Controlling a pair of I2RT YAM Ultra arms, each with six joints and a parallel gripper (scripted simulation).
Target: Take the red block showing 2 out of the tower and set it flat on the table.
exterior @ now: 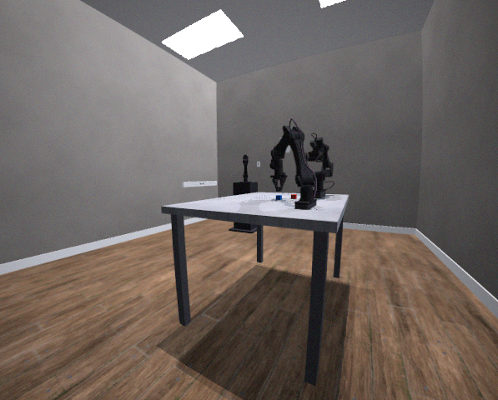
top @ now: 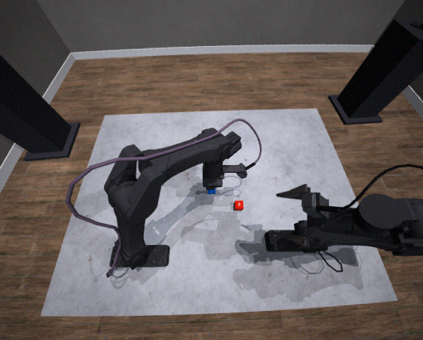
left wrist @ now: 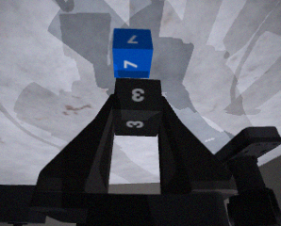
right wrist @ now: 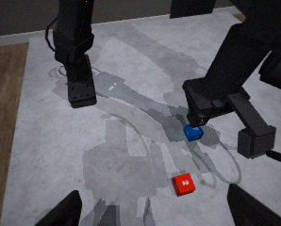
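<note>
My left hand is 60 mm above the blue block showing 7. Also, from my left hand: black block showing 3 (right at my left hand); then red block showing 2 (110 mm to the right, 80 mm behind, 60 mm below).
</note>
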